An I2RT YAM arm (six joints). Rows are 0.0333 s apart.
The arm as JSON. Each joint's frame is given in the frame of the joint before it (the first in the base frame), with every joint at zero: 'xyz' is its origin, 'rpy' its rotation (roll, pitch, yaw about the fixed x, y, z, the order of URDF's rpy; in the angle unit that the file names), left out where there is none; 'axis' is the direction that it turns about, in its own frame. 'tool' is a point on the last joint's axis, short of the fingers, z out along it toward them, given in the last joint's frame.
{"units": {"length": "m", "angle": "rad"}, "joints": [
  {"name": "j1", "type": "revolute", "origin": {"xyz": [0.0, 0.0, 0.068]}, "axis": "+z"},
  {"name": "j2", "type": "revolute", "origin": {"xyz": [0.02, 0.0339, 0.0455]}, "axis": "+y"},
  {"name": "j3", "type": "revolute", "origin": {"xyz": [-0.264, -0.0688, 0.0]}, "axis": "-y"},
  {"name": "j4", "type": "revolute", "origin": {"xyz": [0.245, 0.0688, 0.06]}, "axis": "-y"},
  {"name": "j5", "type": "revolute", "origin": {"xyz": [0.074, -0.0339, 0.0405]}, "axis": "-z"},
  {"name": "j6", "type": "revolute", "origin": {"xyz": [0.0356, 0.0, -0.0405]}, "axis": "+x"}
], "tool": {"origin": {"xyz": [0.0, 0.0, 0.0], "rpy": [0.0, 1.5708, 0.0]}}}
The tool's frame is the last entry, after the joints.
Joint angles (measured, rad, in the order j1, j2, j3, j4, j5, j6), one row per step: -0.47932 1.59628 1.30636 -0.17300 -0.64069 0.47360; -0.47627 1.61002 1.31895 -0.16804 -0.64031 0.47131; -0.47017 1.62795 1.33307 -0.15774 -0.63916 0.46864; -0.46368 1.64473 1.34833 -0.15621 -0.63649 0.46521; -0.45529 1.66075 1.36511 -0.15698 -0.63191 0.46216; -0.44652 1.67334 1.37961 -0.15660 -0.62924 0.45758; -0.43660 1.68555 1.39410 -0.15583 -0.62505 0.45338; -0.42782 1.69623 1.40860 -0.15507 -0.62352 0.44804; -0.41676 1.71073 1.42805 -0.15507 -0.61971 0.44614; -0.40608 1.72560 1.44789 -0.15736 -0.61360 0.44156; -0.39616 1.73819 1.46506 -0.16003 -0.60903 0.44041; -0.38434 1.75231 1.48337 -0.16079 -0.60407 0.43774
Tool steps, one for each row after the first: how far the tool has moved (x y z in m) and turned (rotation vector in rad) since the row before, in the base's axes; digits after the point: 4 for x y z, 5 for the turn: 0.0038 -0.0007 -0.0001 -0.00399 -0.00376 0.00353; 0.0054 -0.0002 -0.0006 -0.00585 -0.00609 0.00601; 0.0049 0.0002 -0.0007 -0.00418 -0.00019 0.00529; 0.0051 0.0009 -0.0002 -0.00457 0.00026 0.00535; 0.0044 0.0016 0.0003 -0.00622 -0.00253 0.00798; 0.0045 0.0020 0.0005 -0.00677 -0.00290 0.00762; 0.0041 0.0019 0.0010 -0.00738 -0.00508 0.00926; 0.0053 0.0023 0.0012 -0.00524 -0.00429 0.00827; 0.0053 0.0022 0.0009 -0.00760 -0.00250 0.00672; 0.0046 0.0023 0.0008 -0.00356 -0.00128 0.00617; 0.0052 0.0030 0.0007 -0.00564 -0.00303 0.00823
